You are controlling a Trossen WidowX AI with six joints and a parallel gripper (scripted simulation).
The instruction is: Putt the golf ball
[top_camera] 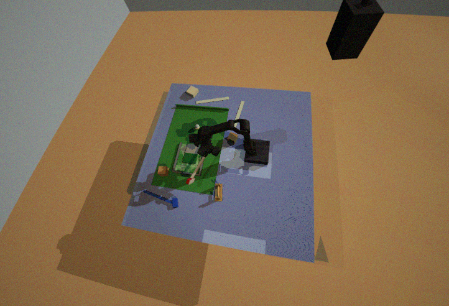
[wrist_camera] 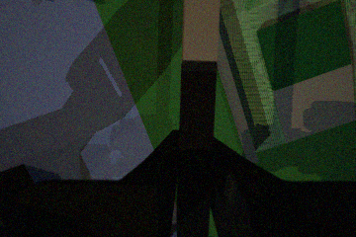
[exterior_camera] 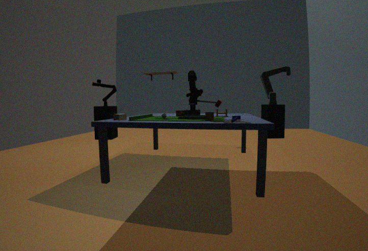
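Now: the red putter 100 mm to the left of my gripper tip, 60 mm ahead of it and 20 mm above it. The rest, counted from my gripper tip: green mat: 160 mm ahead, 130 mm to the right, 120 mm below; then golf ball: 280 mm to the right, 120 mm ahead, 100 mm below; then wooden rack: 260 mm to the left, 90 mm below, 60 mm behind.
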